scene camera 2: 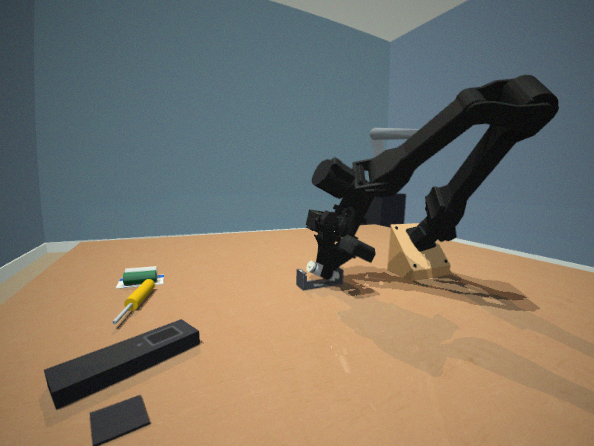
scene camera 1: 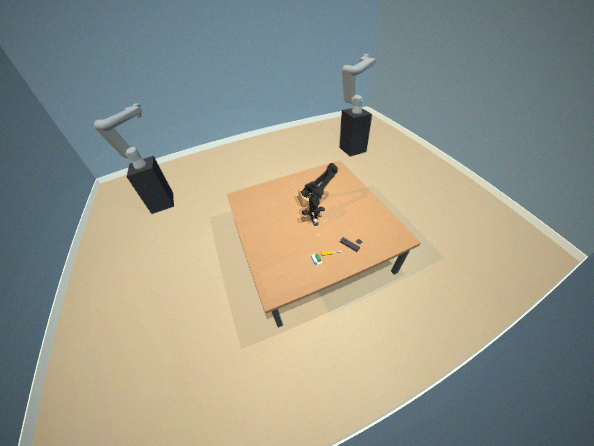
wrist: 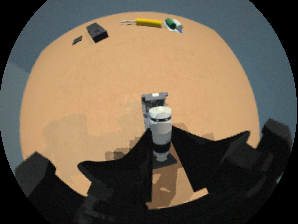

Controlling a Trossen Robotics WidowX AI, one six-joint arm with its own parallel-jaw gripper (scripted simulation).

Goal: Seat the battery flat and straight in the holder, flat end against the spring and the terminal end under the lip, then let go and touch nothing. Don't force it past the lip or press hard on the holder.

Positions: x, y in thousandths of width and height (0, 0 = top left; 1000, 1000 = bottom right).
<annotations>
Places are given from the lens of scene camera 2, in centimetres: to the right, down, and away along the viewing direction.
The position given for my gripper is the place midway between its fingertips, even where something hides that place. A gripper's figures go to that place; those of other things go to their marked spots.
my gripper (scene camera 2: 538, 615): 5, 11, 57
long black box (scene camera 2: 115, 858): -22, 15, 23
</annotations>
